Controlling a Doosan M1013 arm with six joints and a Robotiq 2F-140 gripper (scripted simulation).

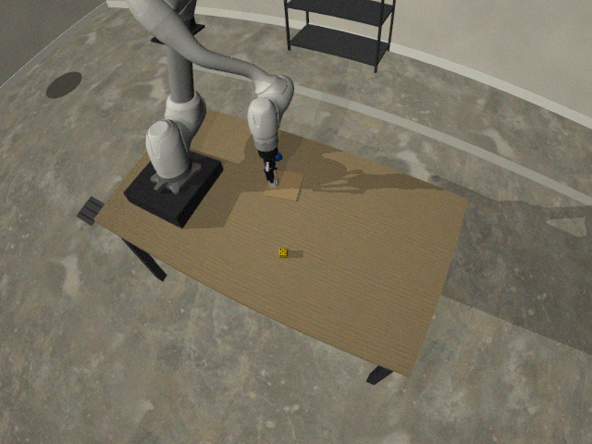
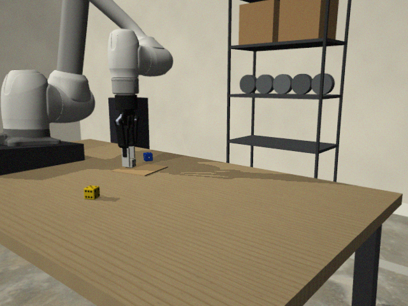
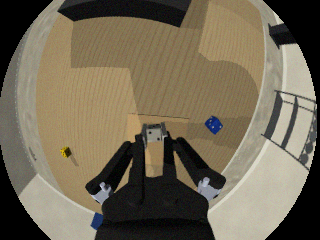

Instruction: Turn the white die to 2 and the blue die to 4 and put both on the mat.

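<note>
Now: hand 2 cm above the white die and 1 cm short of it. Round my hand: blue die 13 cm to the left, 6 cm behind, 3 cm below; mat 4 cm below, 4 cm ahead, 2 cm to the left; yellow die 26 cm to the right, 21 cm ahead, 3 cm below.
</note>
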